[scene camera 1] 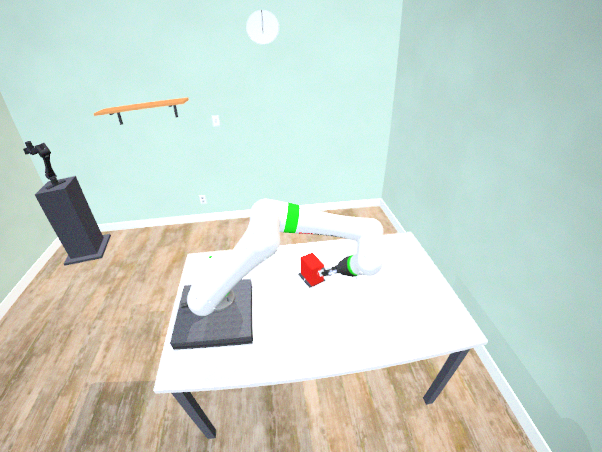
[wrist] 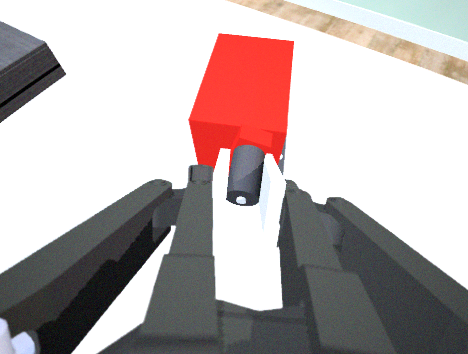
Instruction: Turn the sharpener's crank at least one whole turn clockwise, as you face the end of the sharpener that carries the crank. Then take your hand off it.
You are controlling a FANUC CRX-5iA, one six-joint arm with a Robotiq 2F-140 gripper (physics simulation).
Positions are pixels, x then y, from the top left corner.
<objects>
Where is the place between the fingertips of my gripper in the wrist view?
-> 244, 170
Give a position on a dark crank handle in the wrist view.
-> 245, 175
</objects>
